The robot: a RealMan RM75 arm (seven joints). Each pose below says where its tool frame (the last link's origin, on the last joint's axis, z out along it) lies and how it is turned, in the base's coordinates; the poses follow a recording.
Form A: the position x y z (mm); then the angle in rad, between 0 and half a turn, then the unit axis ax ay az.
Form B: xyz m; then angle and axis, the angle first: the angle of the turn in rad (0 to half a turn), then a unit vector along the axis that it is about. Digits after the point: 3 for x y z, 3 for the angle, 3 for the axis.
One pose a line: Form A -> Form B
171 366 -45 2.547 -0.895 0.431 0.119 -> 0.171 0.366 -0.045 2.547 -0.895 0.431 0.119
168 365 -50 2.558 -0.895 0.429 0.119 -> 0.168 0.365 -0.050 2.558 -0.895 0.429 0.119
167 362 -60 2.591 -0.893 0.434 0.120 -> 0.167 0.362 -0.060 2.591 -0.893 0.434 0.120
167 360 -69 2.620 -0.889 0.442 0.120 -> 0.167 0.360 -0.069 2.620 -0.889 0.442 0.120
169 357 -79 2.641 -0.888 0.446 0.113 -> 0.169 0.357 -0.079 2.641 -0.888 0.446 0.113
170 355 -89 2.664 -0.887 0.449 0.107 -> 0.170 0.355 -0.089 2.664 -0.887 0.449 0.107
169 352 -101 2.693 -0.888 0.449 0.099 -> 0.169 0.352 -0.101 2.693 -0.888 0.449 0.099
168 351 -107 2.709 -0.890 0.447 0.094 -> 0.168 0.351 -0.107 2.709 -0.890 0.447 0.094
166 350 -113 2.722 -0.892 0.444 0.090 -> 0.166 0.350 -0.113 2.722 -0.892 0.444 0.090
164 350 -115 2.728 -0.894 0.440 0.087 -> 0.164 0.350 -0.115 2.728 -0.894 0.440 0.087
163 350 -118 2.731 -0.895 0.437 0.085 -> 0.163 0.350 -0.118 2.731 -0.895 0.437 0.085
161 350 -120 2.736 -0.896 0.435 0.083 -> 0.161 0.350 -0.120 2.736 -0.896 0.435 0.083
